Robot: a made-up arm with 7 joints.
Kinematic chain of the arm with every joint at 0, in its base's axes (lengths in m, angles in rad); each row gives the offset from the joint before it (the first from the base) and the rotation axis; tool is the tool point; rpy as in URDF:
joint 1: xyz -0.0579 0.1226 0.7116 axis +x
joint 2: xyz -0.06 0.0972 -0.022 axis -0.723 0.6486 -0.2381
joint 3: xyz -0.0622 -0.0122 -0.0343 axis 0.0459 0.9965 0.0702
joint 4: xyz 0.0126 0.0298 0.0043 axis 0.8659 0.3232 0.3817
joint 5: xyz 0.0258 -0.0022 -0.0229 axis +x
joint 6: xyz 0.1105 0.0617 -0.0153 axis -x
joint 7: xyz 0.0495 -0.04 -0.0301 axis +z
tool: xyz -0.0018 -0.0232 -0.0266 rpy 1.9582 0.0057 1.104
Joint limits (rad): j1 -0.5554..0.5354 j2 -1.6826..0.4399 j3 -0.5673..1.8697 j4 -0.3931..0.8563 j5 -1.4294..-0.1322 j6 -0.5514..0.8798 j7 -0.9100..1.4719
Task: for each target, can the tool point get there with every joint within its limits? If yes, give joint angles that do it. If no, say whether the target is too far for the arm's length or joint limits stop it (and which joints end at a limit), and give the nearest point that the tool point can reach.
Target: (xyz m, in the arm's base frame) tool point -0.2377 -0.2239 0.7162
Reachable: no: joint limits stop it (at a limit: joint 1, joint 2, joint 4, joint 5, joint 6) | nearest point -0.2078 -0.0395 0.5684 | short by 0.238 m
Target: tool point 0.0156 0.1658 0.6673
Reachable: yes | joints -0.3373 0.1151 -0.3553 -0.1176 -0.4563 0.4227 0.0495
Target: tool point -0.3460 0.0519 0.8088
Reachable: no: joint limits stop it (at a limit: joint 1, joint 2, joint 3, joint 4, joint 6, joint 7) | nearest point -0.3247 0.0354 0.6033 | short by 0.207 m
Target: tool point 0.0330 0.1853 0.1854
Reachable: no: too far | nearest point -0.0497 0.2017 0.3520 | short by 0.187 m
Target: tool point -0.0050 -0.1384 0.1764
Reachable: no: too far | nearest point -0.0952 0.0538 0.3969 | short by 0.306 m
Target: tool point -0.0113 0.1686 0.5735
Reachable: yes | joints -0.1656 0.1674 0.0843 0.0334 -0.4732 0.4859 -0.5143
